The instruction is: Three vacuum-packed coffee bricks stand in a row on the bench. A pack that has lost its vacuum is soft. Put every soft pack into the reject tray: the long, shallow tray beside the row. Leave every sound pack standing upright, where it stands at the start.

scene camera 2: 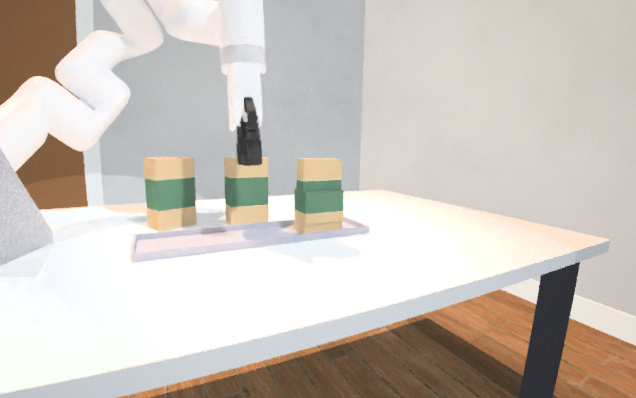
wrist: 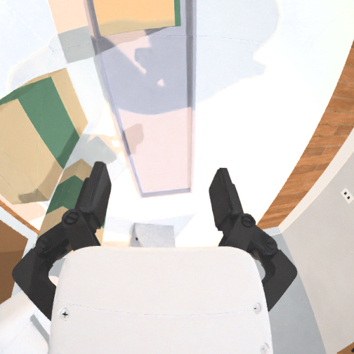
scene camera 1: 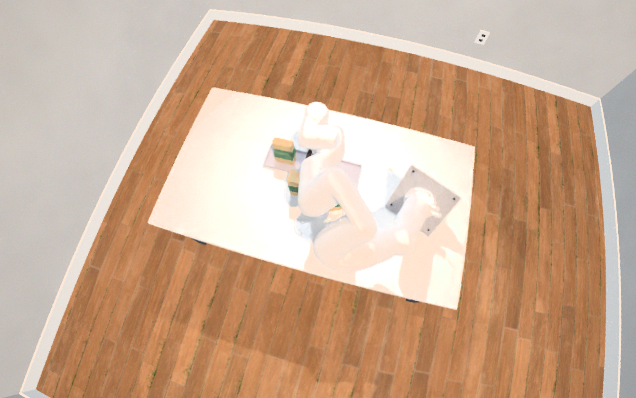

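Where they show: gripper, between the fingertips: (scene camera 2: 249,164); arm's base, origin of its link: (scene camera 1: 419,202).
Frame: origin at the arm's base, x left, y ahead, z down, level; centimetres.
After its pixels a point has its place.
Note:
One coffee brick (scene camera 1: 284,152) @[y 57.9, x 3.6, z 2.1 cm] (scene camera 2: 319,200) @[y 58.2, x -0.6, z 4.4 cm] (wrist: 137,15) stands upright in the far end of the long shallow tray (scene camera 1: 352,172) @[y 29.9, x -4.7, z 10.9 cm] (scene camera 2: 200,246) @[y 37.2, x -7.4, z 9.9 cm] (wrist: 170,172); its green band looks stepped. The middle brick (scene camera 1: 293,183) @[y 46.6, x 15.7, z -2.2 cm] (scene camera 2: 246,192) @[y 45.5, x 10.2, z 4.2 cm] (wrist: 42,127) stands upright on the bench beside the tray. The third brick (scene camera 2: 170,194) @[y 30.7, x 9.0, z 4.1 cm] (wrist: 62,194) stands upright nearer the robot base; the arm mostly hides it in scene camera 1. My gripper (scene camera 2: 249,162) @[y 45.4, x -0.7, z -2.2 cm] (wrist: 161,175) is open and empty. It hangs over the tray side, overlapping the middle brick's top in scene camera 2.
The white bench (scene camera 1: 200,165) @[y 92.8, x 22.2, z 11.1 cm] (scene camera 2: 300,295) @[y 49.2, x -24.5, z 11.1 cm] carries the bricks, tray and arm. The robot's grey base plate (scene camera 1: 405,182) @[y 8.4, x -3.5, z -3.2 cm] is at the bench's right end in scene camera 1. The arm (scene camera 1: 350,200) @[y 21.3, x 28.2, z -45.0 cm] (scene camera 2: 105,95) @[y 14.9, x 25.6, z -16.4 cm] reaches over the third brick and part of the tray in that view.

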